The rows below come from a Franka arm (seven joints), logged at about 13 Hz.
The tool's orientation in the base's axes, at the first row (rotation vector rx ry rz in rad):
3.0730 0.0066 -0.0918
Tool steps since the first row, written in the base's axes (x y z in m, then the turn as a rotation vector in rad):
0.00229 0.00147 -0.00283 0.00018 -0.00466 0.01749
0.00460 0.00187 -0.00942 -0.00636 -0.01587 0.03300
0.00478 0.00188 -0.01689 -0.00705 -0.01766 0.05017
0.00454 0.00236 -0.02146 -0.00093 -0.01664 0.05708
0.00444 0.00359 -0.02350 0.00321 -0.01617 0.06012
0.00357 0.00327 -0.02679 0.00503 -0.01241 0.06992
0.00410 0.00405 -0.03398 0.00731 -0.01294 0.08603
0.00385 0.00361 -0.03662 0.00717 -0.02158 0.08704
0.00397 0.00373 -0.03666 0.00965 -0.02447 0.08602
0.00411 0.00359 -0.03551 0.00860 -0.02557 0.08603
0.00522 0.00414 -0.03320 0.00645 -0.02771 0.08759
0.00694 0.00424 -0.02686 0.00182 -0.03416 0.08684
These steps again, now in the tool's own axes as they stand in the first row. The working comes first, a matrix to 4 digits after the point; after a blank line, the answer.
The tool's axes in the first row as the columns of a matrix, in the base's axes (used below as rounded here):
0.9982 0.0063 -0.0595
0.0023 -0.9977 -0.0673
-0.0598 0.0670 -0.9960

0.00246 -0.00164 0.00258 -0.00088 0.00582 -0.01712
0.00516 -0.00247 0.00898 -0.00836 0.01800 -0.03142
0.00579 -0.00298 0.01641 -0.01008 0.02094 -0.04836
0.00582 -0.00376 0.02095 -0.00438 0.02042 -0.05568
0.00585 -0.00513 0.02290 -0.00043 0.02018 -0.05898
0.00517 -0.00503 0.02625 0.00081 0.01710 -0.06910
0.00613 -0.00629 0.03333 0.00212 0.01872 -0.08525
0.00604 -0.00603 0.03600 0.00190 0.02741 -0.08567
0.00616 -0.00615 0.03603 0.00443 0.03024 -0.08460
0.00623 -0.00594 0.03488 0.00338 0.03133 -0.08448
0.00721 -0.00632 0.03248 0.00114 0.03356 -0.08576
0.00854 -0.00599 0.02605 -0.00345 0.03991 -0.08430

